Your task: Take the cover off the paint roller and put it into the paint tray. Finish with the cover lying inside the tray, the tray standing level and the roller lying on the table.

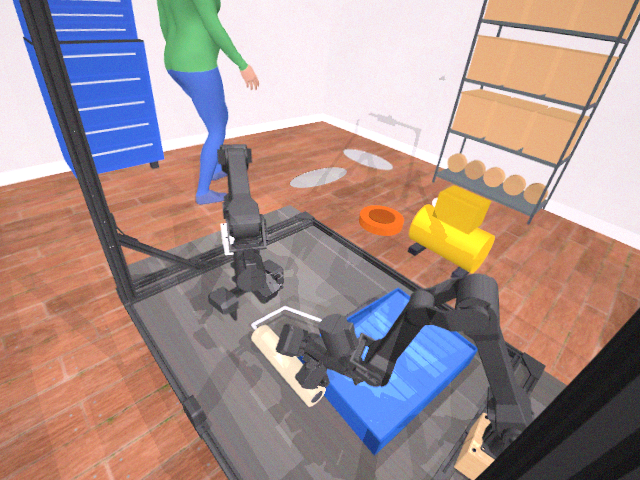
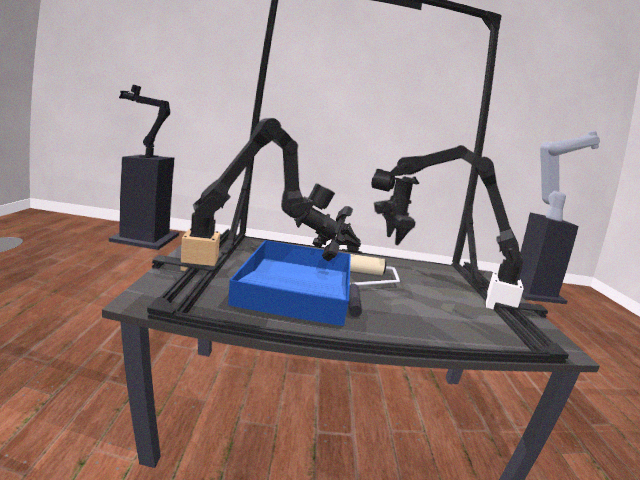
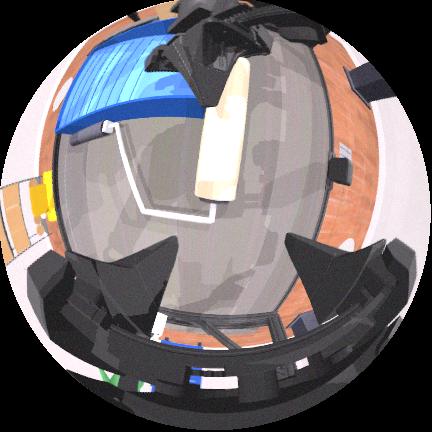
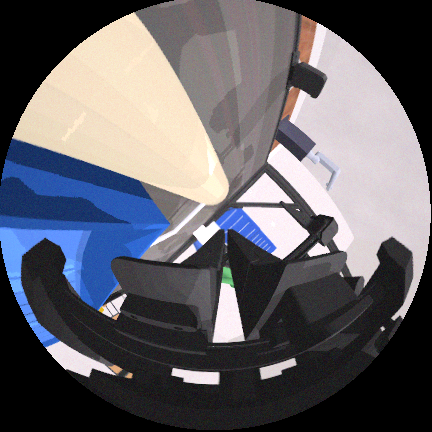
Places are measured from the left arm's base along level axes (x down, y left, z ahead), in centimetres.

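Pixels of known places: left gripper, fingertip midpoint: (image 1: 249,309) (image 2: 392,241) (image 3: 233,240) (image 4: 258,220); right gripper, fingertip midpoint: (image 2: 360,245) (image 3: 208,106) (image 4: 225,234); left arm's base, origin of the base link: (image 2: 507,280); right arm's base, origin of the base link: (image 1: 500,446) (image 2: 201,234).
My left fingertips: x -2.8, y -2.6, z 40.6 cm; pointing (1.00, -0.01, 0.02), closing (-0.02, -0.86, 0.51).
Ahead of a thing's pixels: the offset from my left fingertips to its middle. "pt": to the spot under its first point.
The cream cover {dz +11.6, dx +8.8, dy +6.6 cm} (image 1: 269,346) (image 2: 369,264) (image 3: 221,150) (image 4: 125,100) is on the roller and lies beside the tray. The roller's white bent rod {pt dz -6.1, dx +9.1, dy +11.1 cm} (image 1: 285,308) (image 3: 131,170) comes out of the cover's end, and its dark handle {pt dz -0.8, dx +8.2, dy +36.8 cm} (image 2: 355,300) (image 3: 89,135) lies close along the tray's wall. The blue tray {dz +17.7, dx +8.3, dy +32.2 cm} (image 1: 356,414) (image 2: 289,303) (image 3: 150,108) (image 4: 100,172) stands level, with no cover in it. My right gripper (image 1: 303,357) (image 2: 357,243) (image 4: 225,234) is shut and empty, close by the cover on the tray side; contact is unclear. My left gripper (image 1: 250,310) (image 2: 400,240) (image 3: 233,240) is open and empty, high beyond the rod end.
A black frame rail (image 1: 356,255) (image 2: 361,346) runs around the table edge. An upright post (image 1: 77,139) (image 2: 485,87) stands at the frame's corner. My right arm (image 1: 403,330) reaches over the tray from its wooden mount (image 1: 473,454) (image 2: 200,249).
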